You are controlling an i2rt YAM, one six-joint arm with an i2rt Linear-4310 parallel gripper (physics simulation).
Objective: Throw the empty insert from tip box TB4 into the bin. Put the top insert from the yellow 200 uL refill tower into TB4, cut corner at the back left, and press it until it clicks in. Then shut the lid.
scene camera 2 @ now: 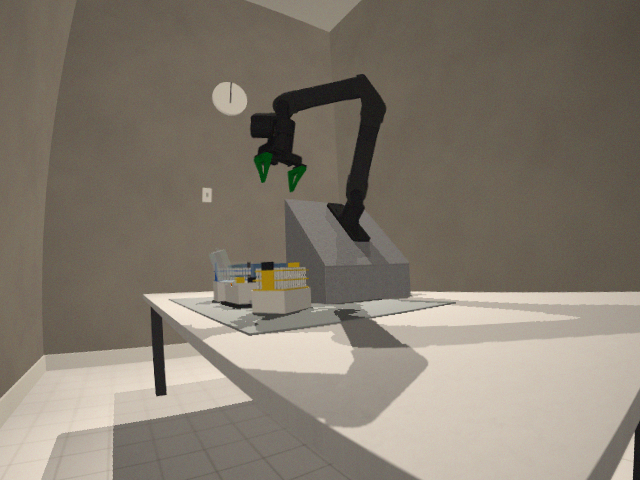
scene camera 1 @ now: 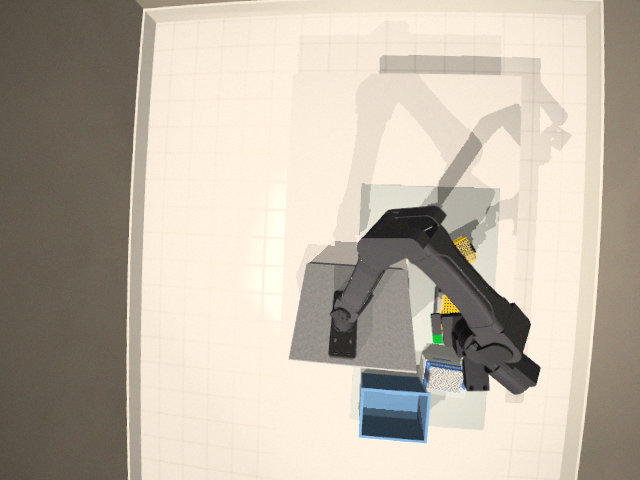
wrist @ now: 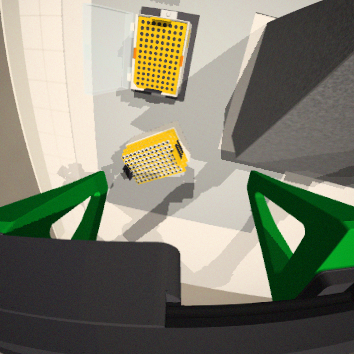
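Tip box TB4 (wrist: 188, 60) (scene camera 2: 237, 293) has its clear lid (wrist: 107, 55) open to the left in the wrist view. The yellow insert (wrist: 157, 57) (scene camera 1: 450, 304) with dark, empty holes sits in it. The yellow refill tower (wrist: 155, 160) (scene camera 1: 464, 249) (scene camera 2: 267, 279) stands turned at an angle, below TB4 in the wrist view, with stacked inserts and tips. My gripper (scene camera 2: 278, 186) (wrist: 176, 178) is wide open and empty, high above the boxes. In scene camera 1, the arm covers part of TB4. The blue bin (scene camera 1: 390, 400) stands near the lower edge of that view.
A blue-rimmed box with white tips (scene camera 1: 445, 379) stands between TB4 and the bin; a clear raised lid (scene camera 2: 219, 257) shows there in scene camera 2. The grey pedestal (scene camera 1: 310, 330) (scene camera 2: 367, 283) (wrist: 300, 110) carries the arm beside the grey mat (scene camera 1: 465, 418) (scene camera 2: 413, 305).
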